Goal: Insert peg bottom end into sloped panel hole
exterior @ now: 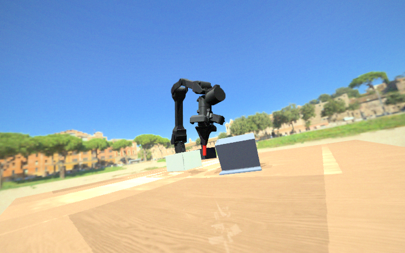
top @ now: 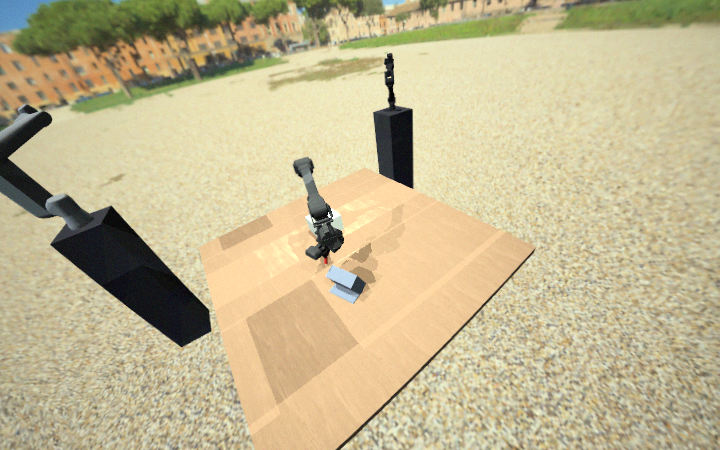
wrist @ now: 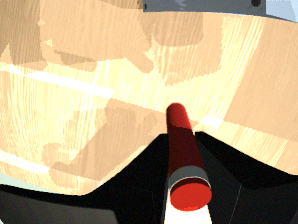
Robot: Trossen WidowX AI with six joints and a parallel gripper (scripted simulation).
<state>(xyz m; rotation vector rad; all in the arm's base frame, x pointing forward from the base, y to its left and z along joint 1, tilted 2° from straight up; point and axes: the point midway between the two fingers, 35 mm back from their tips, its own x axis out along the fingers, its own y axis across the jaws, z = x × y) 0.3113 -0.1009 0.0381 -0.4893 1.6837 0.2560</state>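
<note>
Now: the sloped panel 13 cm ahead of my gripper tip, 2 cm to the left of it and 5 cm below it. Also, from my gripper tip: red peg (2 cm above).
</note>
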